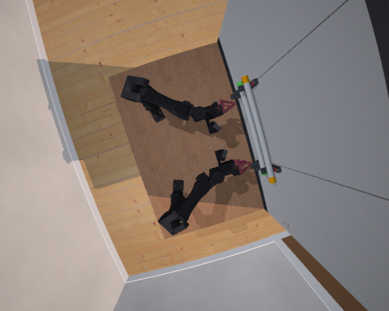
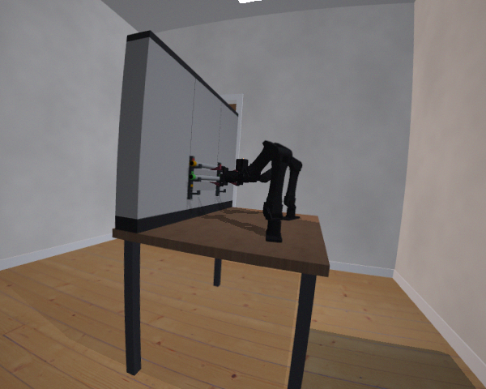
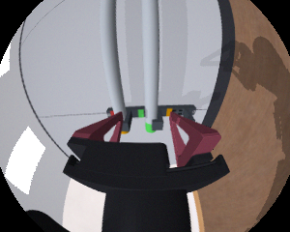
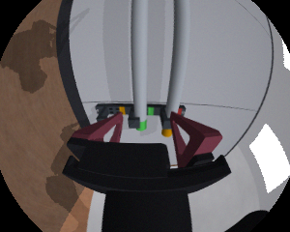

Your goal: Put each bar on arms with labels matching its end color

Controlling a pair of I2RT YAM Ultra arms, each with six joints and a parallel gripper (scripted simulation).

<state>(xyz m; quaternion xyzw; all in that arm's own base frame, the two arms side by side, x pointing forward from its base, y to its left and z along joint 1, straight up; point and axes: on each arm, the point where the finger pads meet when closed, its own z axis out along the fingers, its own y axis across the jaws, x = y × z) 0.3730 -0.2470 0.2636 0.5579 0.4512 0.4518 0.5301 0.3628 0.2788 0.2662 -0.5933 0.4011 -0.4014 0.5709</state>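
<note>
The metal bar is 8 cm ahead of my right hand, 15 cm to the left of it and 6 cm above it. The rest, counted from my right hand: green-ended bar: 8 cm ahead, 16 cm to the left, 2 cm below; grey wall panel: 17 cm ahead, 17 cm to the left, 16 cm above.
Right now the metal bar is 90 mm ahead of my left hand, 150 mm to the right of it and 60 mm above it. Round my left hand: green-ended bar 90 mm ahead, 140 mm to the right, 10 mm below; then grey wall panel 180 mm ahead, 130 mm to the right, 160 mm above.
</note>
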